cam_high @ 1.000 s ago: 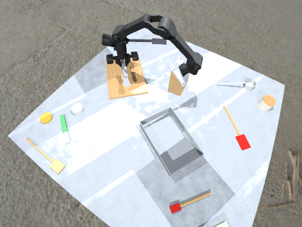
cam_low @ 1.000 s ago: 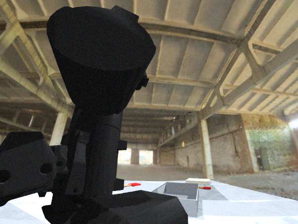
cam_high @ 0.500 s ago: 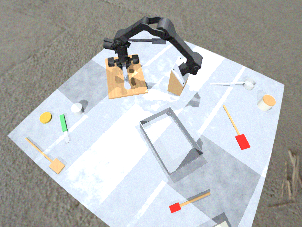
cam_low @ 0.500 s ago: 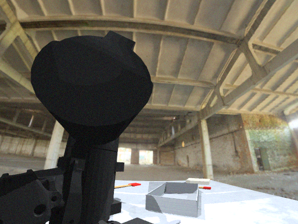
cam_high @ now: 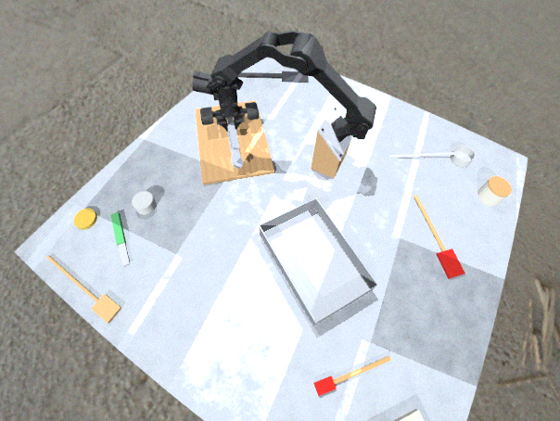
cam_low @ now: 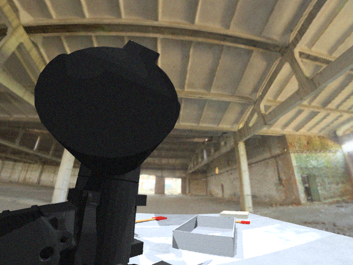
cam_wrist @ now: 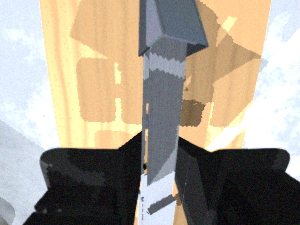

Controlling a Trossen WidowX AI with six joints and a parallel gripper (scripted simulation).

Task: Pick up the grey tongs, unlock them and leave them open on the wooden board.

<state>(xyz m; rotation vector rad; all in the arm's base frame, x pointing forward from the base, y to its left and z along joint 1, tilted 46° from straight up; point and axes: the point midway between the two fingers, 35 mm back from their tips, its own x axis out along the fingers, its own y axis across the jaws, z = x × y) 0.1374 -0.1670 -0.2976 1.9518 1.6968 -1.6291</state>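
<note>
The wooden board is 4 cm below my gripper tip. The rest, counted from my gripper tip: black spatula: 40 cm behind, 10 cm to the right, 4 cm below; then roasting tin: 20 cm ahead, 49 cm to the left, 2 cm below; then white puck: 38 cm ahead, 3 cm to the right, 3 cm below.
</note>
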